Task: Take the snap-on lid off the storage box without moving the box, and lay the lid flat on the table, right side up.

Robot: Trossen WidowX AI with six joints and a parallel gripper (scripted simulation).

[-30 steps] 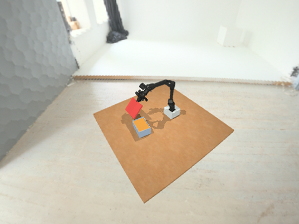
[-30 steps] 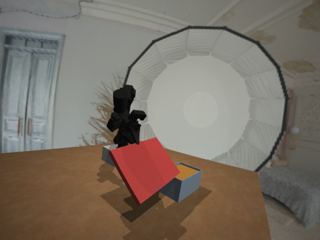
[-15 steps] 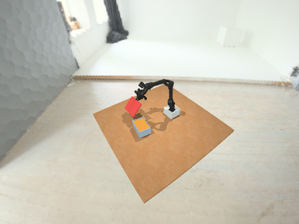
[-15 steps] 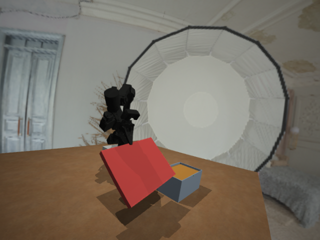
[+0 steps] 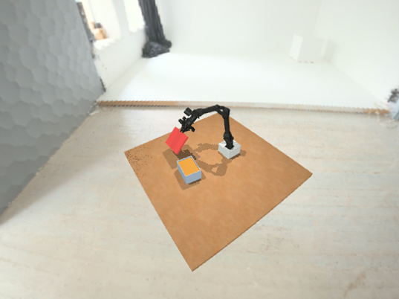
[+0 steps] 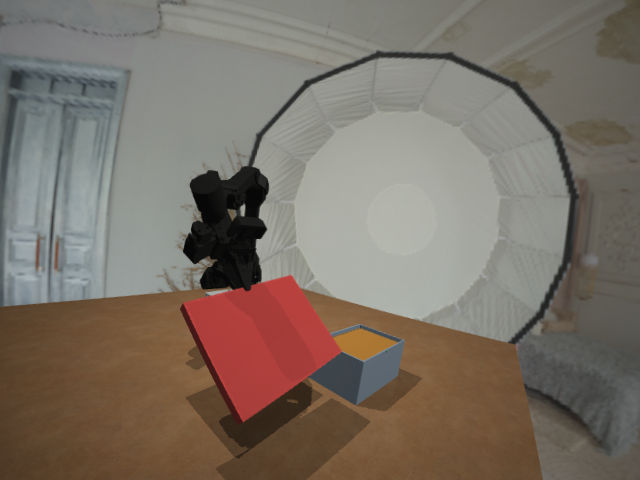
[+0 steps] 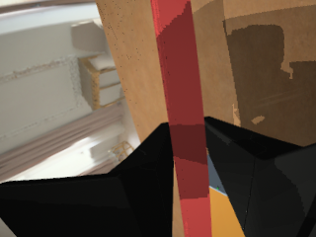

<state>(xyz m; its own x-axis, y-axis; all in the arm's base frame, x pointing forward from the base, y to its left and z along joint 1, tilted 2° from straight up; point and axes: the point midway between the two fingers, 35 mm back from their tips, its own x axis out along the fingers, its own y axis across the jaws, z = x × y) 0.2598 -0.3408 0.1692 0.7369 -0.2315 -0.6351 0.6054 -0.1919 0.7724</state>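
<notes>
The red lid is 60 mm ahead of my gripper tip and 50 mm below it. The rest, counted from my gripper tip: grey-blue storage box 150 mm ahead, 270 mm to the left, 180 mm below.
</notes>
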